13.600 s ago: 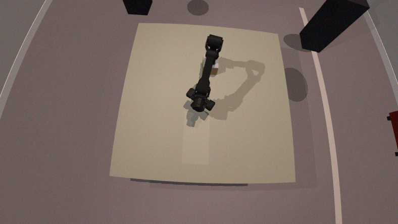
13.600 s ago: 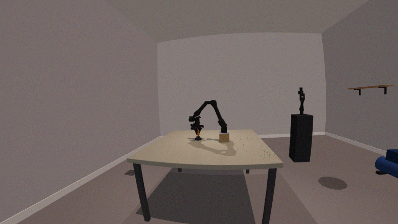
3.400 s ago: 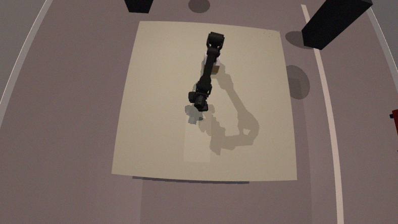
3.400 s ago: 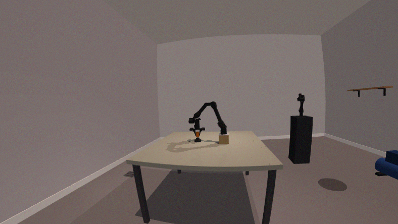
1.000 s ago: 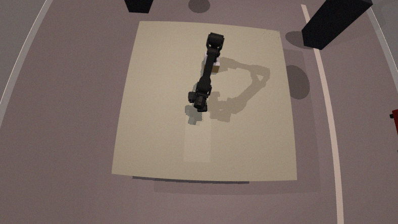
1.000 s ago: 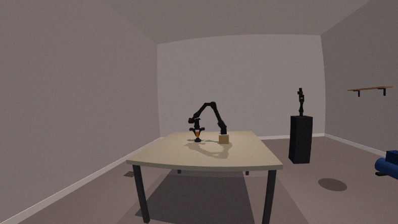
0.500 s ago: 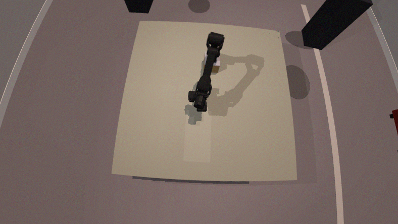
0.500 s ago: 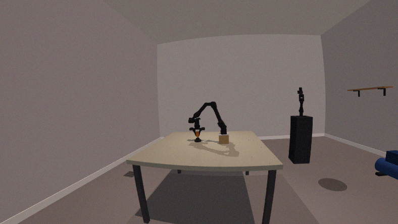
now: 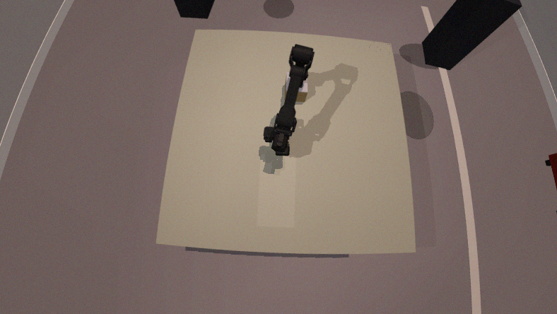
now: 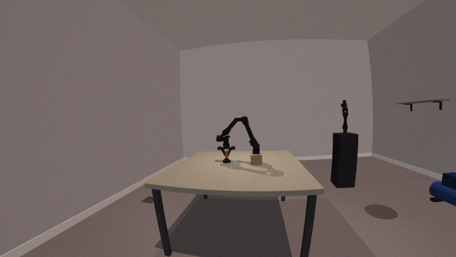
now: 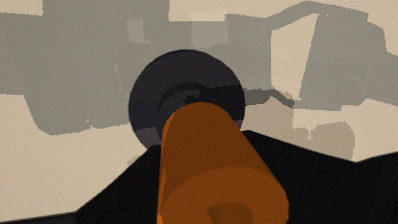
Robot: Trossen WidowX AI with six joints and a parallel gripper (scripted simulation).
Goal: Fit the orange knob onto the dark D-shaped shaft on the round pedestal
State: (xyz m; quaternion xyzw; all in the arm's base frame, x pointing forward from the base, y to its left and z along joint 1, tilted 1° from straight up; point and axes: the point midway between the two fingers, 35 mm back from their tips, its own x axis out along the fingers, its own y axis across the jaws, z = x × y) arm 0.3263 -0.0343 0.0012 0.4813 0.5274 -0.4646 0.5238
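My gripper tip is now 20 mm below the orange knob. Round my gripper tip: round pedestal 40 mm below.
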